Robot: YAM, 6 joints.
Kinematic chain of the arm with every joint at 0, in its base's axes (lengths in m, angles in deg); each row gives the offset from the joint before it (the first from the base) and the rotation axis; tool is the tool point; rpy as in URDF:
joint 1: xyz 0 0 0.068 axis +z
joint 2: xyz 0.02 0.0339 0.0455 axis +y
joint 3: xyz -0.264 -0.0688 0 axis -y
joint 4: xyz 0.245 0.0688 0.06 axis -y
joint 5: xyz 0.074 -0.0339 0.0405 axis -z
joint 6: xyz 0.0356 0 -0.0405 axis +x
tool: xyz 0 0 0 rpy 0 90 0
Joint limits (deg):
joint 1: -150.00..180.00
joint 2: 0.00..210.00
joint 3: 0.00..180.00
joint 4: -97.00..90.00
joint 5: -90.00..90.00
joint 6: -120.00..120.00
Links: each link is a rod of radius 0.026 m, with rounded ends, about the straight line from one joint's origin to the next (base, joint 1, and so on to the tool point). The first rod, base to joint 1, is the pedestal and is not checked.
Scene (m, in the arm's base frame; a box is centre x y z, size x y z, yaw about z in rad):
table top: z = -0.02
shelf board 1: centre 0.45 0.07 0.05 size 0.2 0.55 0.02 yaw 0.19
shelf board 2: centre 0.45 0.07 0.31 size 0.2 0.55 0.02 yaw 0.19
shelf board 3: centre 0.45 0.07 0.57 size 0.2 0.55 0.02 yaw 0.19
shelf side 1: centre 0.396 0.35 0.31 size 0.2 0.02 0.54 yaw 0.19
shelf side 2: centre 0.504 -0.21 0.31 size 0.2 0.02 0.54 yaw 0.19
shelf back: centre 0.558 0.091 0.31 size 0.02 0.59 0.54 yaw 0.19
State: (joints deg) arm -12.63 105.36 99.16 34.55 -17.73 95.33
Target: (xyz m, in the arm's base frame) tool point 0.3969 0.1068 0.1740
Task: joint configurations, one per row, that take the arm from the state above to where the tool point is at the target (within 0.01 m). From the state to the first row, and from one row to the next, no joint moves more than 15 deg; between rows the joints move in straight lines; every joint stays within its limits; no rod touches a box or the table.
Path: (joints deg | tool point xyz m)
1: -16.80 94.93 89.12 33.29 -18.09 95.33 | 0.3748 -0.1016 0.4612
2: -20.98 84.50 79.09 32.03 -18.45 95.33 | 0.3221 -0.1114 0.4612
3: -25.15 74.06 69.05 30.77 -18.81 95.33 | 0.2708 -0.1145 0.4525
4: -15.25 72.69 57.71 26.52 -20.64 95.33 | 0.2916 -0.0665 0.3816
5: -5.35 71.32 46.36 22.28 -22.47 95.33 | 0.2897 -0.0135 0.3096
6: 4.54 69.95 35.01 18.03 -24.30 95.33 | 0.2645 0.0357 0.2394
7: 14.44 68.58 23.67 13.78 -26.13 95.33 | 0.2190 0.0726 0.1740
8: 14.05 82.11 35.89 17.39 -24.51 95.33 | 0.2775 0.0847 0.1883
9: 13.65 95.63 48.11 21.01 -22.89 95.33 | 0.3380 0.0963 0.1884
10: 13.26 109.15 60.32 24.62 -21.28 95.33 | 0.3969 0.1068 0.1740

